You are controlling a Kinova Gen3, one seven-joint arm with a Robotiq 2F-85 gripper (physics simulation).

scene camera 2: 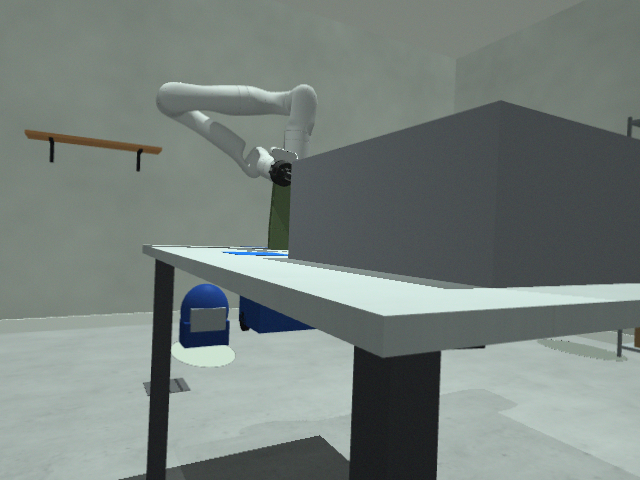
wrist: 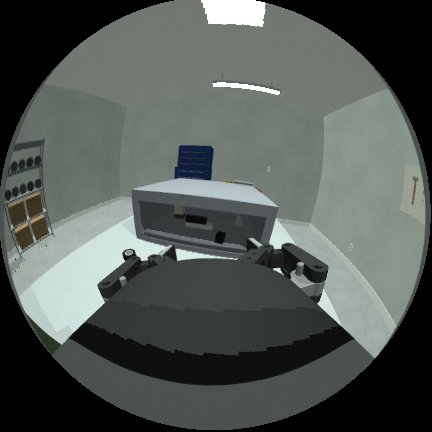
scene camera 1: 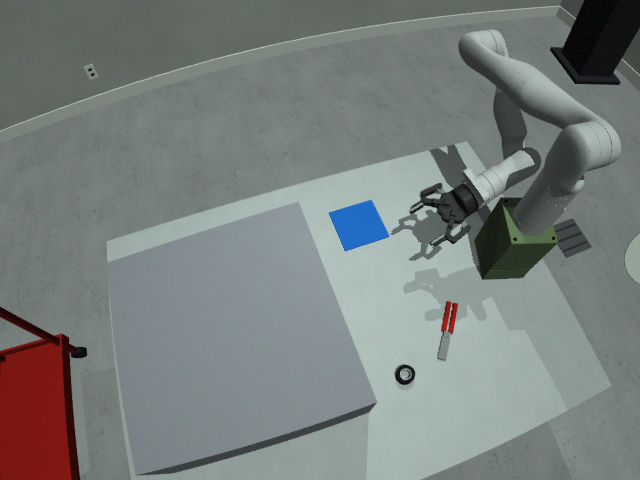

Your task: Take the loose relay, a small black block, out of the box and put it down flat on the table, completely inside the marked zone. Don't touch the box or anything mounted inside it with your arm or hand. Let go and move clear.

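Places are measured from the arm's base along level axes (x ahead, y left, z up), in metres.
Pixels of known places: gripper, fingertip midpoint: (wrist: 210, 250) (scene camera 1: 420, 228); arm's base, link origin: (scene camera 1: 529, 219).
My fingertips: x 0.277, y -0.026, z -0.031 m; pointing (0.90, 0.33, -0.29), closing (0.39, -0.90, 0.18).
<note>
For each thing: its top centre in the pictures, then the offset to it from my fingertips. "*": a spot on its surface instead. Level surfaces: height alone.
- grey box, top centre: (scene camera 2: 472, 160) (scene camera 1: 221, 327) (wrist: 209, 185) dx +0.473, dy +0.197, dz +0.006 m
- table, surface height: dz -0.197 m
- small black block, top centre: (wrist: 218, 232) dx +0.297, dy +0.073, dz -0.135 m
- light bar, surface spot: (wrist: 199, 226) * dx +0.353, dy +0.178, dz -0.160 m
- blue square marked zone, top centre: (scene camera 2: 257, 253) (scene camera 1: 358, 224) dx +0.118, dy -0.149, dz -0.196 m
- Red-handled pliers, top centre: (scene camera 1: 447, 329) dx -0.068, dy +0.207, dz -0.185 m
- black-rimmed ring, top centre: (scene camera 1: 405, 374) (wrist: 128, 252) dx +0.066, dy +0.306, dz -0.178 m
- pale block, surface spot: (wrist: 179, 211) * dx +0.397, dy +0.314, dz -0.132 m
The grey box (scene camera 1: 232, 330) (scene camera 2: 403, 206) (wrist: 205, 191) stands on the table (scene camera 1: 413, 428) (scene camera 2: 310, 281). Its open front faces my gripper in the wrist view. A small black block (wrist: 220, 237), seemingly the loose relay, is inside, low and right of centre. A longer black part (wrist: 196, 219) sits above a light bar (wrist: 199, 226) farther back. The blue square marked zone (scene camera 1: 359, 225) (scene camera 2: 249, 253) lies beside the box and does not show in the wrist view. My gripper (scene camera 1: 423, 227) (wrist: 210, 250) is open and empty, above the table outside the box, between the zone and the arm's base.
Red-handled pliers (scene camera 1: 447, 330) and a black-rimmed ring (scene camera 1: 404, 374) (wrist: 129, 254) lie on the table, apart from the box. The green base block (scene camera 1: 504, 253) carries the arm. Inside the box, a pale block (wrist: 179, 211) is at the back left. A red cart (scene camera 1: 33, 408) stands beyond the table.
</note>
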